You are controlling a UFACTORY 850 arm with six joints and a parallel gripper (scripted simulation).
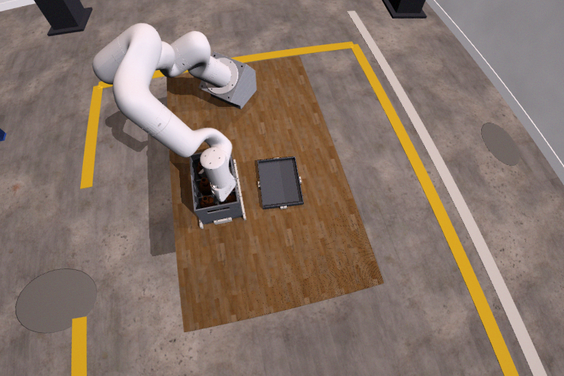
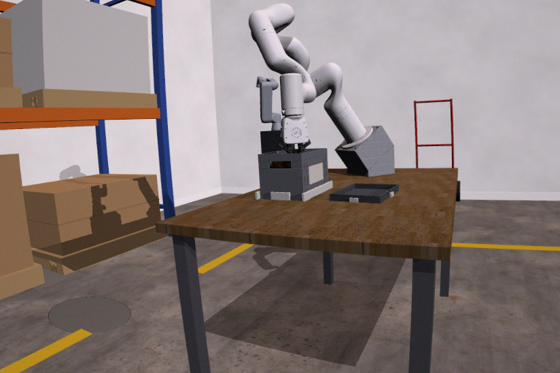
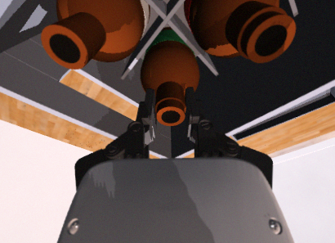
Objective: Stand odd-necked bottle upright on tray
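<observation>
My gripper is now 9 cm to the left of the bottle, 7 cm above it and 1 cm short of it. Round my hand: grey divided crate (8 cm behind, 7 cm below, 5 cm to the right); grey tray (24 cm to the left, 15 cm below, 10 cm behind).
</observation>
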